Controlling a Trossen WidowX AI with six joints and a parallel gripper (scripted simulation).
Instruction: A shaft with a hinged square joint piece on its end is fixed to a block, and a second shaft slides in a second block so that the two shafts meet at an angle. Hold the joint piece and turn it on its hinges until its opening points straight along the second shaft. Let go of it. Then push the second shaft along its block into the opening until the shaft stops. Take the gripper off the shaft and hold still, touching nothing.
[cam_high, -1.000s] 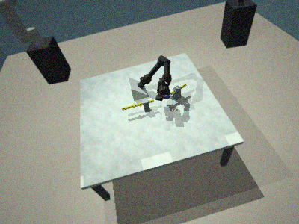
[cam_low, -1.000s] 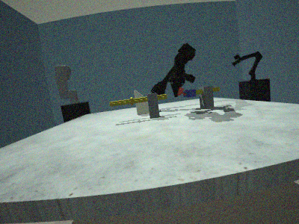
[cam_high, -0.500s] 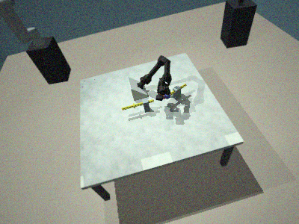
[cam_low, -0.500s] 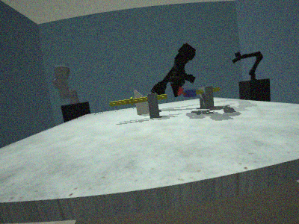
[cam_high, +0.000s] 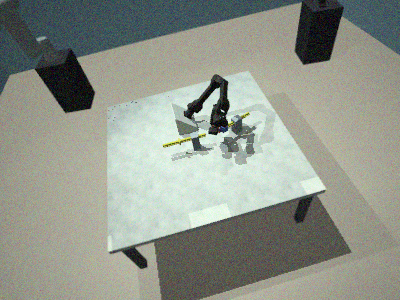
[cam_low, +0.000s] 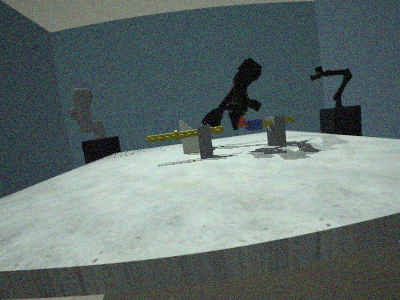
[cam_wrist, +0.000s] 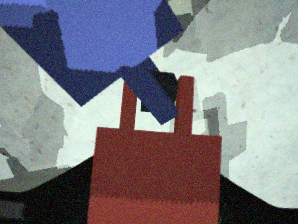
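My gripper tip is 30 mm below the red tip and 20 mm to the right of it.
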